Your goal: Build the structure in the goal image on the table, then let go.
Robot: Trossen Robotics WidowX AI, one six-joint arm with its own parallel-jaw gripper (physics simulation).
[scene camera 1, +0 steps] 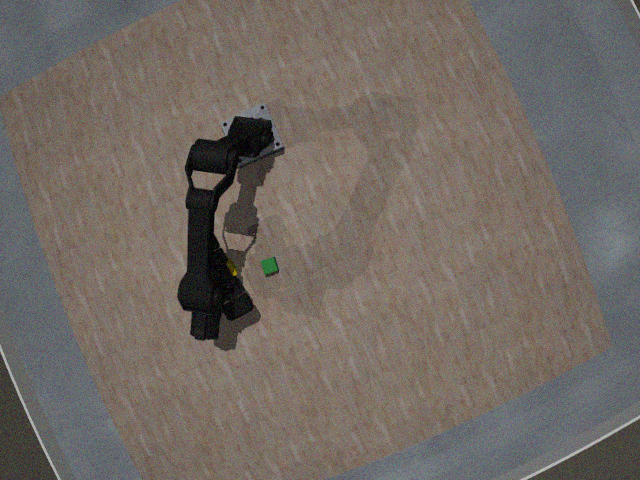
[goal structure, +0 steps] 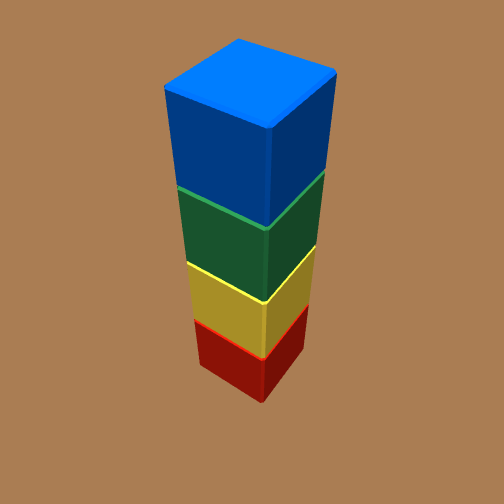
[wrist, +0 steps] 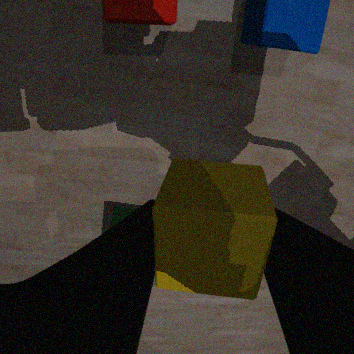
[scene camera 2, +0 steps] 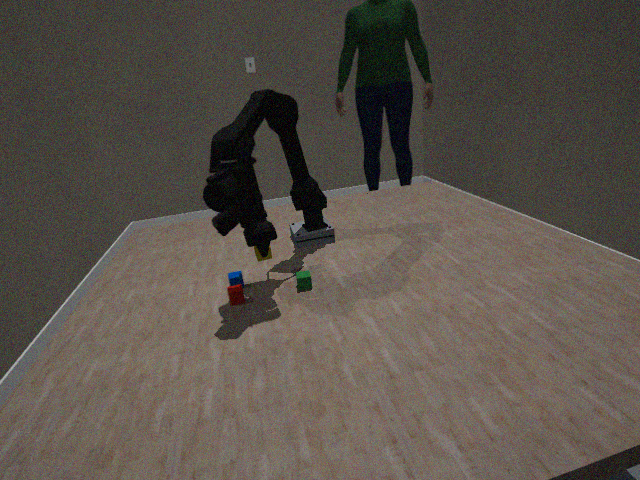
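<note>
My gripper (wrist: 208,213) (scene camera 2: 264,254) is shut on a yellow cube (wrist: 200,235) (scene camera 2: 263,253) (scene camera 1: 231,267) and holds it above the table, its sides between both fingers. A green cube (scene camera 1: 269,266) (scene camera 2: 303,281) stands on the table; in the wrist view a bit of the green cube (wrist: 119,215) shows behind the left finger. A red cube (scene camera 2: 236,295) (wrist: 140,11) and a blue cube (scene camera 2: 235,279) (wrist: 296,25) stand on the table near each other, apart from the green one. The arm hides the red and blue cubes in scene camera 1.
The arm's grey base plate (scene camera 1: 262,113) (scene camera 2: 312,236) is fixed on the wood-look table top (scene camera 1: 413,310) (scene camera 2: 387,361). The arm's shadow falls across the table around the cubes. A standing person (scene camera 2: 385,56) in a green top is at the back, by the wall.
</note>
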